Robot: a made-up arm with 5 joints.
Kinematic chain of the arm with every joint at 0, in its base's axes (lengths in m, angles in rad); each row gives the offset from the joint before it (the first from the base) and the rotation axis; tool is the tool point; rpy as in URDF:
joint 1: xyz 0 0 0.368 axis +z
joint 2: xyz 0 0 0 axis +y
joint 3: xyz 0.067 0 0.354 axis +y
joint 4: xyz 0.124 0 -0.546 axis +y
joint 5: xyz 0.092 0 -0.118 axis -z
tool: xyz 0 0 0 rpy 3.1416 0 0
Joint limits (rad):
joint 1: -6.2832..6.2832
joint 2: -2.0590..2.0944
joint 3: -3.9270..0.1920
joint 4: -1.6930..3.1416
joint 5: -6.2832..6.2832
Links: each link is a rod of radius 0.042 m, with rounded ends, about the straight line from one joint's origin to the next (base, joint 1, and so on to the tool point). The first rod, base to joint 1, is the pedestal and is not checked.
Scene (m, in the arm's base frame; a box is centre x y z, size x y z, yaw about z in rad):
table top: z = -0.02
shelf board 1: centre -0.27 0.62 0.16 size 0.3 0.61 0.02 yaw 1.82
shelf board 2: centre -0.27 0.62 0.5 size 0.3 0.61 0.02 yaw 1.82
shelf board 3: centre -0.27 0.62 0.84 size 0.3 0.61 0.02 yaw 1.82
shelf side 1: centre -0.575 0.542 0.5 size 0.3 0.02 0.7 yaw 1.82
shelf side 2: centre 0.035 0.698 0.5 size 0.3 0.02 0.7 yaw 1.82
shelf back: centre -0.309 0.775 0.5 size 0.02 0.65 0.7 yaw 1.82
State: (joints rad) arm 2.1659 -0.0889 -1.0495 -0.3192 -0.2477
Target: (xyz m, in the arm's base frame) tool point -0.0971 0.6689 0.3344
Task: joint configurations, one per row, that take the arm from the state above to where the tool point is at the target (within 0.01 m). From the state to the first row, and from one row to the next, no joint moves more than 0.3 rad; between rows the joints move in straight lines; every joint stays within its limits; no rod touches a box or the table.
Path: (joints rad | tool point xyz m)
1: 2.2487 -0.3268 -0.8241 -0.4409 -0.2477 | -0.3857 0.4790 0.7099
2: 2.3314 -0.5648 -0.5986 -0.5626 -0.2477 | -0.3584 0.3766 0.7095
3: 2.4142 -0.8027 -0.3732 -0.6843 -0.2477 | -0.3215 0.2862 0.6884
4: 2.1516 -0.7086 -0.2263 -0.7522 -0.2477 | -0.2414 0.3678 0.5610
5: 1.8890 -0.6145 -0.0793 -0.8201 -0.2477 | -0.1308 0.3972 0.4405
6: 1.6264 -0.5204 0.0676 -0.8880 -0.2477 | -0.0205 0.3678 0.3344
7: 1.6559 -0.3062 -0.2010 -0.6834 -0.2477 | -0.0403 0.4728 0.3503
8: 1.6854 -0.0920 -0.4696 -0.4788 -0.2477 | -0.0661 0.5745 0.3502
9: 1.7150 0.1223 -0.7382 -0.2743 -0.2477 | -0.0971 0.6689 0.3344

